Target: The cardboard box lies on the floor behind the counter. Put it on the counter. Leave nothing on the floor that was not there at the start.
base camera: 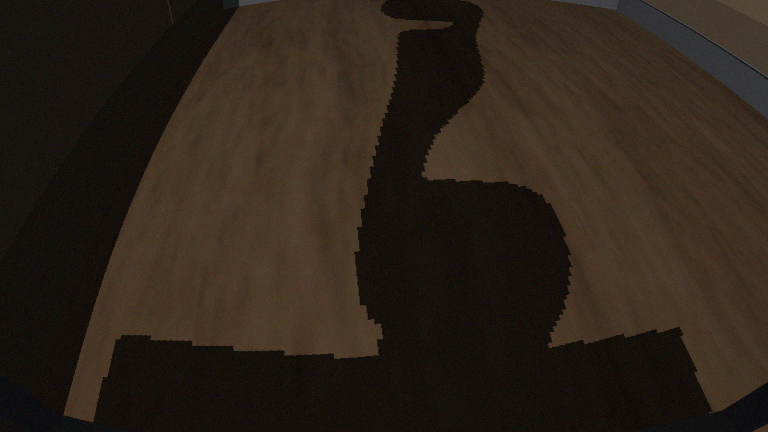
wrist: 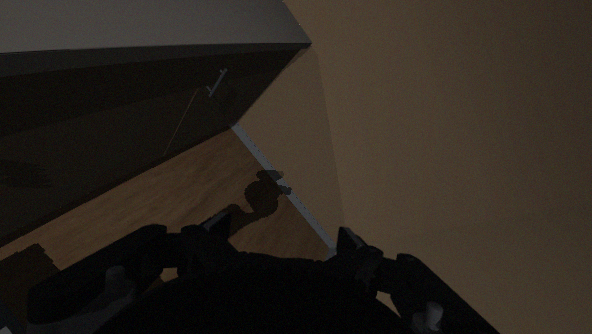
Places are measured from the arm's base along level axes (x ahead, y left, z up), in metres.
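Pixels of known places: gripper, fingertip midpoint: (wrist: 284, 232).
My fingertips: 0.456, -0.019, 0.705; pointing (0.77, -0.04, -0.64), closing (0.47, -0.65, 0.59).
Note:
Behind a point stands the place of what it marks, as x, y, z.
My gripper (wrist: 284, 232) {0.456, -0.019, 0.705} is open, with nothing between its fingers. It is in the air in front of the counter, above the floor. The counter (wrist: 140, 22) {0.595, 0.398, 0.513} (base camera: 64, 64) {0.453, 0.350, -0.163} shows its grey top at the upper left of the wrist view and its dark front below that; in the base camera view its dark side runs along the left. The cardboard box does not show in either view. The part of the counter top in the wrist view shows no box on it.
A bar handle (wrist: 218, 82) {0.839, 0.367, 0.355} sticks out from the counter's dark front. The wood floor (base camera: 268, 214) {0.460, 0.143, -0.396} (wrist: 165, 195) {0.747, 0.229, -0.396} carries the robot's dark shadow (base camera: 461, 257) {0.395, -0.072, -0.396}. A plain wall (wrist: 450, 125) {1.525, -0.280, 0.820} with a pale skirting board (wrist: 300, 202) {1.522, -0.353, -0.313} stands beyond the counter's end. Another skirting board (base camera: 698, 59) {1.110, -0.943, -0.380} runs along the right.

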